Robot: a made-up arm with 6 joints.
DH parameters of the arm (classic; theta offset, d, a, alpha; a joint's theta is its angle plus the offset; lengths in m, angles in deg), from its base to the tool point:
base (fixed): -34.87 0 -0.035 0
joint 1: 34.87 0.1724 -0.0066 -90
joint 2: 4.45 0 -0.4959 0
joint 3: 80.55 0.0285 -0.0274 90
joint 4: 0 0.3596 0.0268 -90
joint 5: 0 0.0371 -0.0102 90
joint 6: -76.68 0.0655 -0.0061 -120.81
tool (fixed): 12.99 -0.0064 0 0
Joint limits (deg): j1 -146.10..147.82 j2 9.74..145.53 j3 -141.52..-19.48 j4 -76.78..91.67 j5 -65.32..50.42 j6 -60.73..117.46
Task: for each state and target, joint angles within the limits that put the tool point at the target. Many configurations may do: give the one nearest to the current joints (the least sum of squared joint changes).
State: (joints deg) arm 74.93 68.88 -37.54 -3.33 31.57 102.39
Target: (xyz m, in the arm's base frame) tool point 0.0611 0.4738 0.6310
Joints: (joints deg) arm 71.59 90.01 -82.04 0.05 22.81 101.27
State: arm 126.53 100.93 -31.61 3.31 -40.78 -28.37
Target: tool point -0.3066 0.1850 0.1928
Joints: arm 136.42 116.66 -23.15 1.91 -37.47 -28.78
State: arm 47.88 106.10 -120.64 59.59 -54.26 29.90
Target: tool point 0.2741 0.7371 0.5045
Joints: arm 65.78 136.35 -122.72 57.98 -46.91 29.53
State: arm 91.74 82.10 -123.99 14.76 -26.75 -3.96
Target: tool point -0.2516 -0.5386 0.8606
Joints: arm 74.31 34.62 -141.52 36.23 -7.74 -6.41
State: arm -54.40 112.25 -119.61 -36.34 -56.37 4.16
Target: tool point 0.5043 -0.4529 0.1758
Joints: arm -48.48 144.26 -93.46 -40.25 -55.34 3.73
